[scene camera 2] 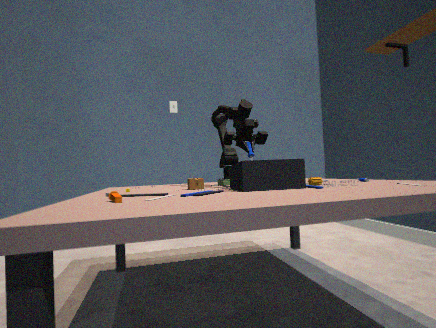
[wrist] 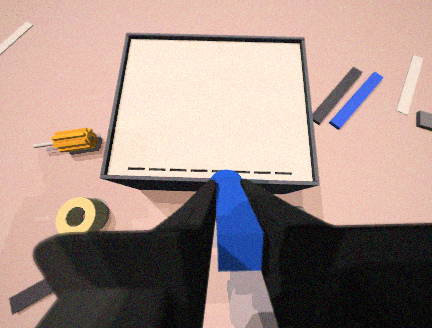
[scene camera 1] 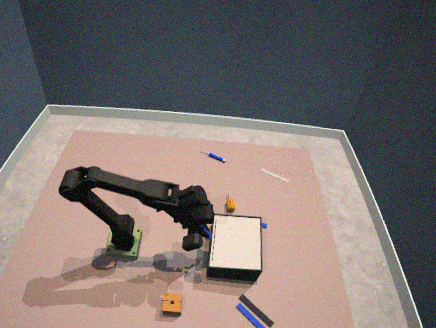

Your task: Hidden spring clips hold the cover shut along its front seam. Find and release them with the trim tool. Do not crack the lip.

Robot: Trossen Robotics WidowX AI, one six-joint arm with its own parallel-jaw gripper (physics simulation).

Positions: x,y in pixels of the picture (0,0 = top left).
Labels:
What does the cream ring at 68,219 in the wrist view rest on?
The table.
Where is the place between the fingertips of the gripper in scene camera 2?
250,152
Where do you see a yellow-handled screwdriver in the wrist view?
78,139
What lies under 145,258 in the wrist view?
The gripper.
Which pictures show the gripper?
Scene camera 2, the wrist view and scene camera 1: all of them.

